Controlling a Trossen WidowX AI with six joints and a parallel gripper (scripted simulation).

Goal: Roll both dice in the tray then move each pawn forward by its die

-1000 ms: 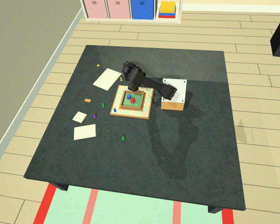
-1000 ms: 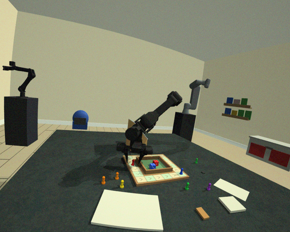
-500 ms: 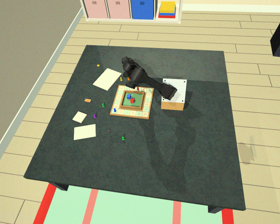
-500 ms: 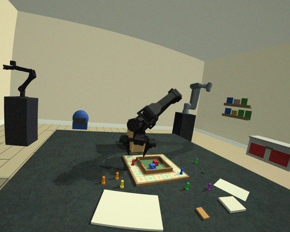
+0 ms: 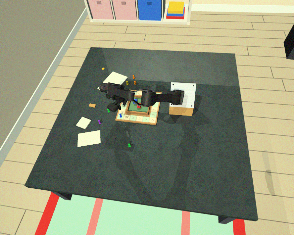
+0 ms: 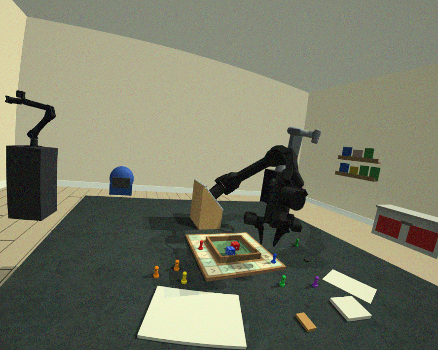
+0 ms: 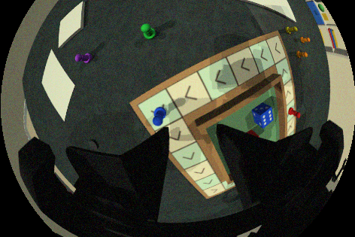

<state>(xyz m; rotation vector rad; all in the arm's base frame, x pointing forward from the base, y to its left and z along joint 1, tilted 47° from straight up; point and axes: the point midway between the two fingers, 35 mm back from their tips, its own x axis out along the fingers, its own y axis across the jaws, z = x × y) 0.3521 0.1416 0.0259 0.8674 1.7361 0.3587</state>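
Now: the blue pawn 50 mm below my gripper tip, 30 mm to the left of it and 10 mm ahead of it. From my gripper tip the other things lie so: purple pawn 140 mm ahead, 110 mm to the left, 60 mm below; red pawn 200 mm to the right, 100 mm behind, 50 mm below.
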